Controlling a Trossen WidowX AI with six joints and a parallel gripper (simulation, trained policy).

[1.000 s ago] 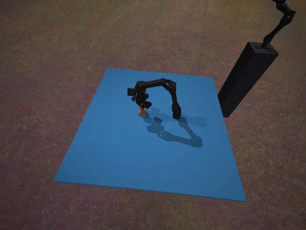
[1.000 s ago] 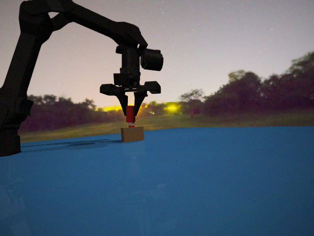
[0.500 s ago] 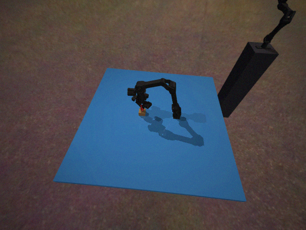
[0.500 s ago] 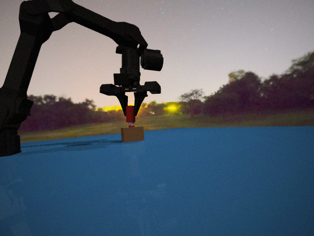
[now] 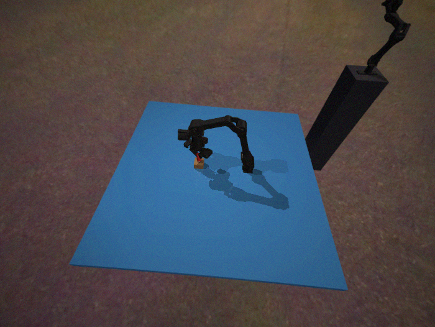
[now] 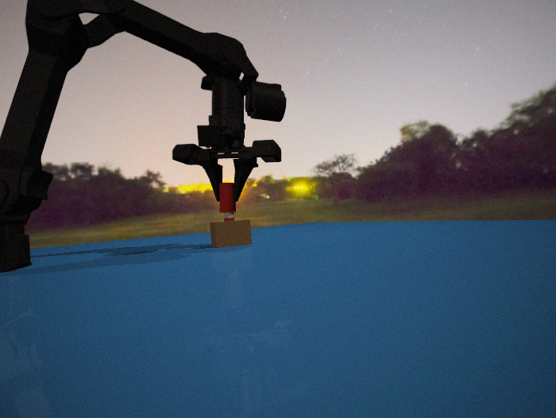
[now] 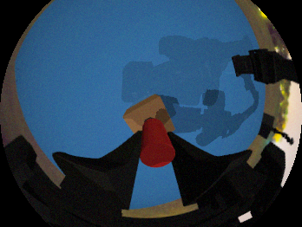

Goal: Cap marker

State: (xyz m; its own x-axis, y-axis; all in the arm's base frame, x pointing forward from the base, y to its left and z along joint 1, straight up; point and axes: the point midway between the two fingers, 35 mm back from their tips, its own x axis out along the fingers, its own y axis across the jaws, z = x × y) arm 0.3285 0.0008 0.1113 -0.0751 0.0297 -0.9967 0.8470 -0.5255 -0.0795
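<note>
The red marker is 1 cm above my gripper tip. Round my gripper tip: brown holder block (6 cm below); then red cap (1 cm above).
</note>
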